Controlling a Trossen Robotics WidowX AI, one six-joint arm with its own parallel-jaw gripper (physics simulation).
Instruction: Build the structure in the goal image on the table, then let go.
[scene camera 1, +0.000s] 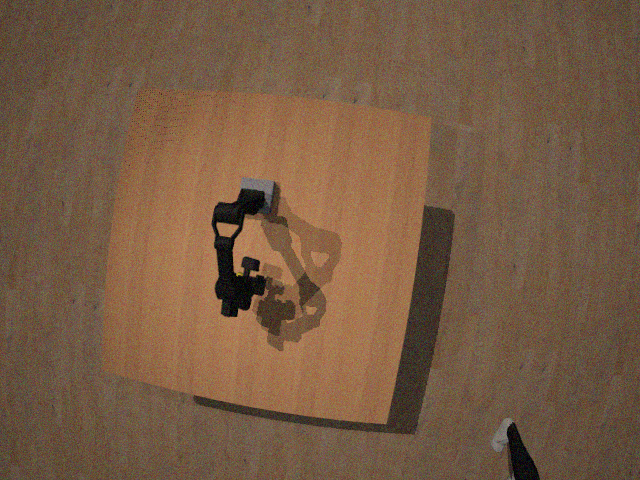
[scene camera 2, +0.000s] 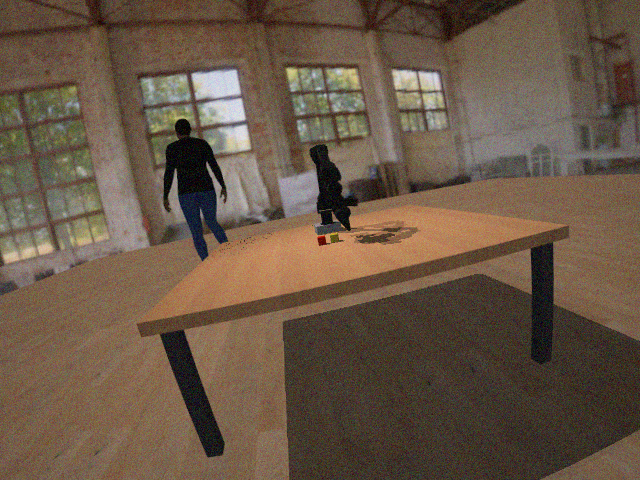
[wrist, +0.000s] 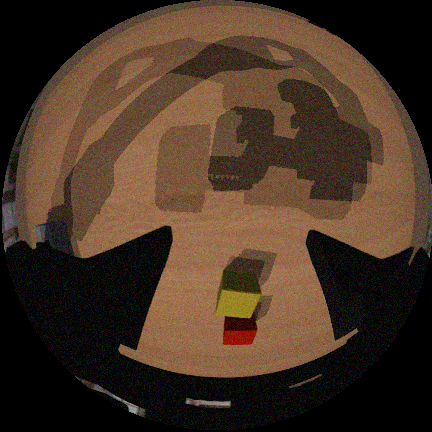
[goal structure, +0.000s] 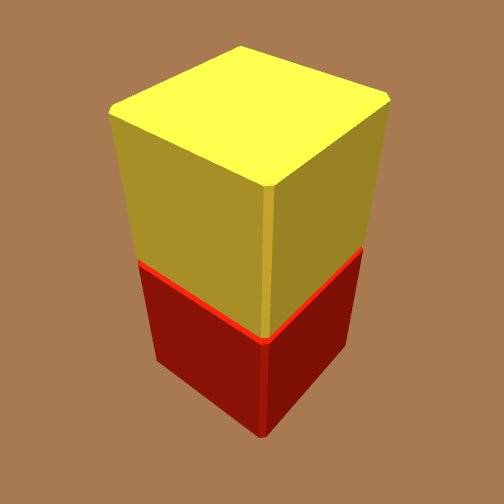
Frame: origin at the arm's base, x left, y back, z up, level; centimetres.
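Seen in the pictures: gripper, between the fingertips: (scene camera 2: 348, 228) (wrist: 243, 235); arm's base, origin of its link: (scene camera 1: 255, 200) (scene camera 2: 327, 223).
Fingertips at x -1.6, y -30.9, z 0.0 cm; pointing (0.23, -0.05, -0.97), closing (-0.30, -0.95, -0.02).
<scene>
Pixels of each thing's top centre, then the offset from my fingertips to it. Level surfaces: height alone.
- yellow cube, centre of its top: (wrist: 237, 305) (scene camera 1: 239, 277) (scene camera 2: 333, 234) dz -1.0, dx -6.4, dy +1.7 cm
- red cube, centre of its top: (wrist: 239, 338) (scene camera 2: 321, 236) dz -1.0, dx -11.9, dy +2.6 cm
- wooden table, height of its surface: dz -4.3 cm
A yellow cube (scene camera 1: 239, 274) (scene camera 2: 333, 237) (wrist: 237, 303) and a red cube (scene camera 2: 321, 240) (wrist: 239, 336) sit on the table close side by side, with a narrow gap between them in scene camera 2. In the wrist view the yellow cube partly covers the red one. In scene camera 1 a sliver of yellow shows beside the gripper; the red cube is hidden there. My gripper (scene camera 1: 239, 286) (scene camera 2: 348, 227) (wrist: 243, 235) is wide open and empty, pointing down above the table. In the wrist view both cubes appear between its two black fingers, low in the picture.
The arm's grey base (scene camera 1: 258, 183) (scene camera 2: 320, 228) stands behind the cubes in scene camera 2. The wooden table (scene camera 1: 330, 155) (scene camera 2: 258, 279) carries dark shadows of the arm. A person (scene camera 2: 192, 170) in a black top stands beyond the table.
</scene>
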